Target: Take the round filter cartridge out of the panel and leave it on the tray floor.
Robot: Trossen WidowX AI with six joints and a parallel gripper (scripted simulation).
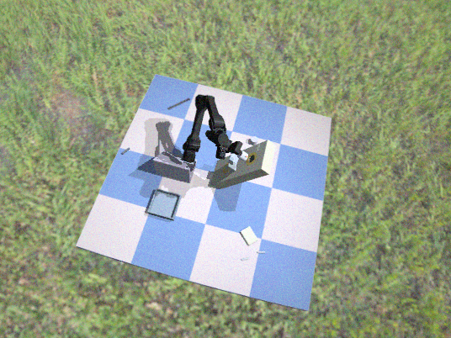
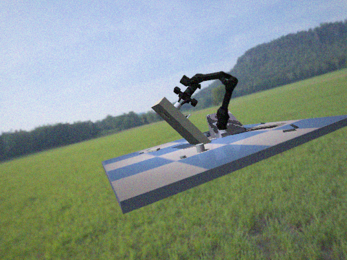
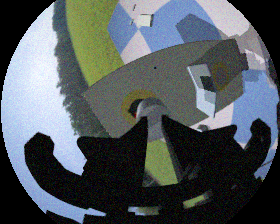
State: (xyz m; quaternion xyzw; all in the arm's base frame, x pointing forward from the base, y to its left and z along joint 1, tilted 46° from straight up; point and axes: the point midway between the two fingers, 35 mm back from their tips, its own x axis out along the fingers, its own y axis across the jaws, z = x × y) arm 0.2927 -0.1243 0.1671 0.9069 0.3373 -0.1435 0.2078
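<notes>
Right now my gripper tip is 10 mm short of the round grey filter cartridge and 10 mm above it. Round my gripper tip: tray: 320 mm to the right, 310 mm behind, 280 mm below; white block: 300 mm to the right, 290 mm below, 200 mm ahead.
</notes>
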